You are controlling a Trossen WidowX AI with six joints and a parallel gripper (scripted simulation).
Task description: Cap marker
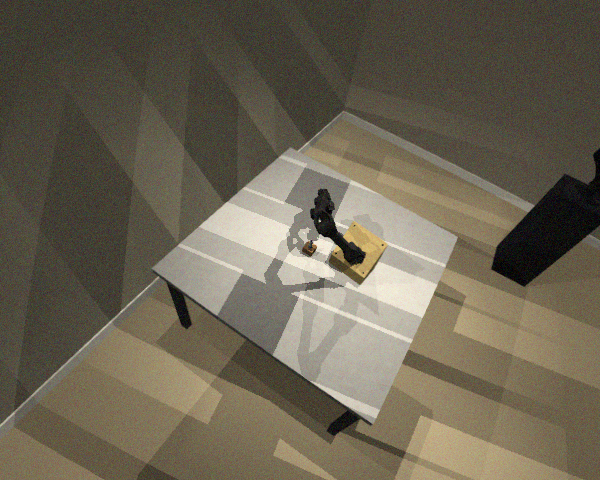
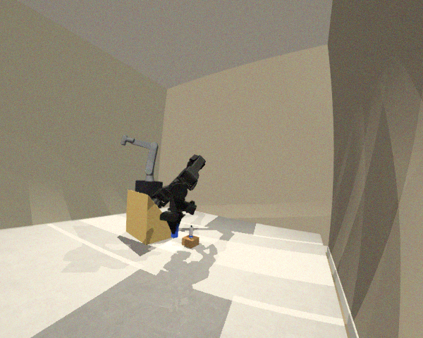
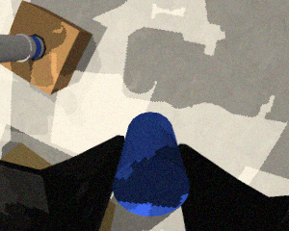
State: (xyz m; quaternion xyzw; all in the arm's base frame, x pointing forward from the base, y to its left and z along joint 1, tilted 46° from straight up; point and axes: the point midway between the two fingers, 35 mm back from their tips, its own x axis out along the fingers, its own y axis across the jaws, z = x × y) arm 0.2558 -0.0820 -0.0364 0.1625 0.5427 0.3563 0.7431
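Now: the brown holder block 11 cm to the left of my gripper tip and 7 cm below it. Also, from my gripper tip: blue cap (1 cm above).
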